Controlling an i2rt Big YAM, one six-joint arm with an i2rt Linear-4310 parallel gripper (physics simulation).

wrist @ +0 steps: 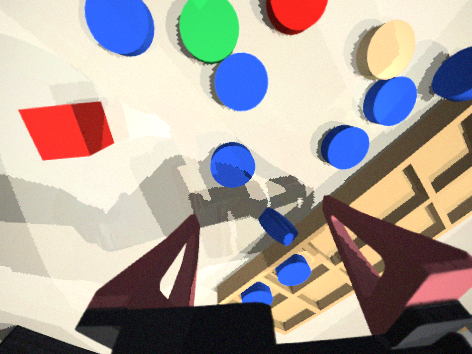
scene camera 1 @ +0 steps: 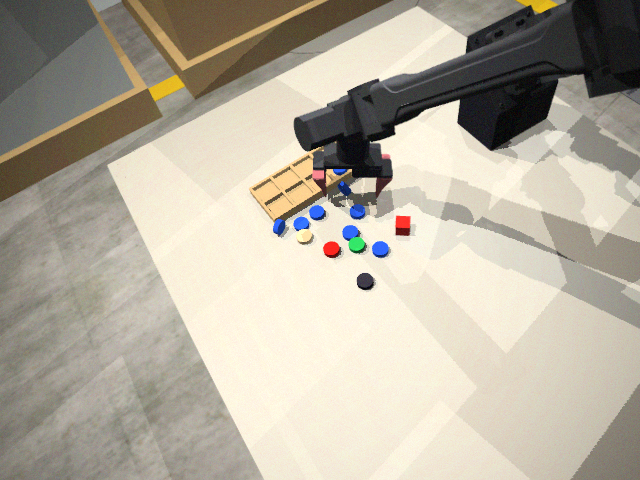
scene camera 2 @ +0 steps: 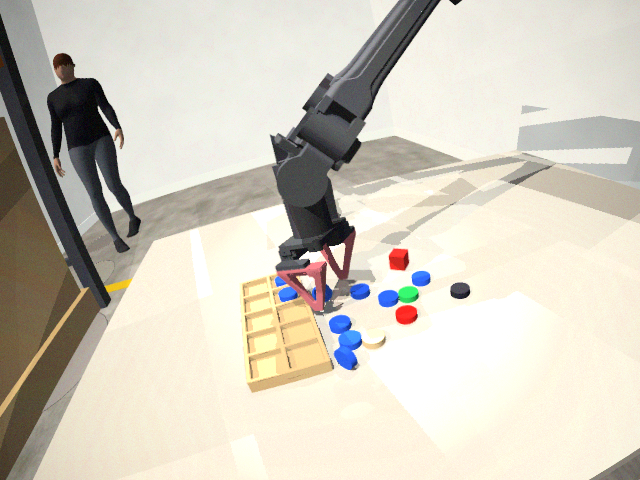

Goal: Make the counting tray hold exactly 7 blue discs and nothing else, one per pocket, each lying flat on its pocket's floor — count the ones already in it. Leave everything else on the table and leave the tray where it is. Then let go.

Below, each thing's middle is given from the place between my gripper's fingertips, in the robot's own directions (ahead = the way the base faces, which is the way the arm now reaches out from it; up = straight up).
Right now my hand is 30 mm short of the wooden counting tray [scene camera 2: 282,344] and 90 mm to the left of it. Also, from my hand: tan disc [wrist: 384,52] 120 mm ahead, 30 mm to the left; then green disc [wrist: 210,39] 50 mm ahead, 100 mm to the left; then red cube [wrist: 75,130] 30 mm behind, 120 mm to the left, 10 mm above.
